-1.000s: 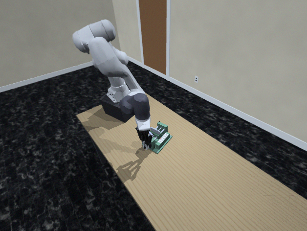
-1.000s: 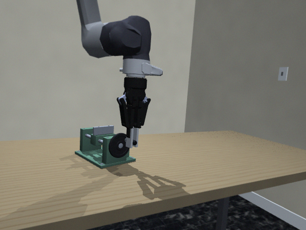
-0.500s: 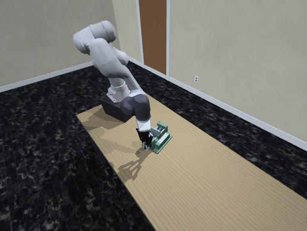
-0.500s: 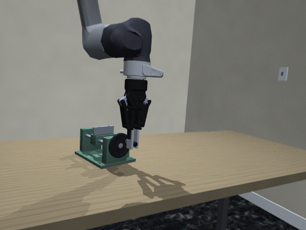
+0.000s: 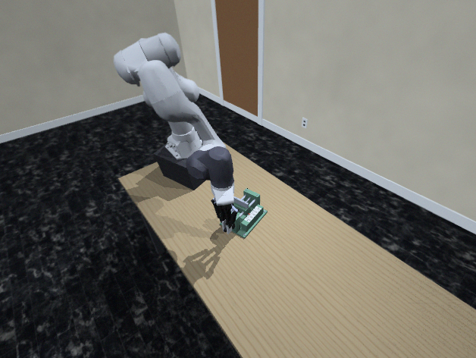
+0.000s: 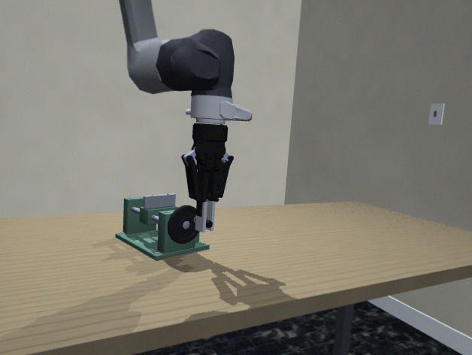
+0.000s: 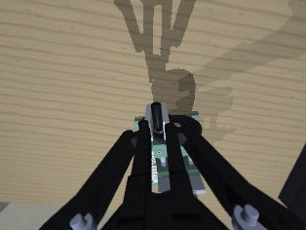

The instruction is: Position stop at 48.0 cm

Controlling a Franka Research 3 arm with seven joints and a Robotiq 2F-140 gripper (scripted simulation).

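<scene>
The black handwheel lies 1 cm behind my hand, 2 cm to the left of it and 2 cm below it. The rest, counted from my hand: stop block: 3 cm behind, 14 cm to the left, 1 cm below.
</scene>
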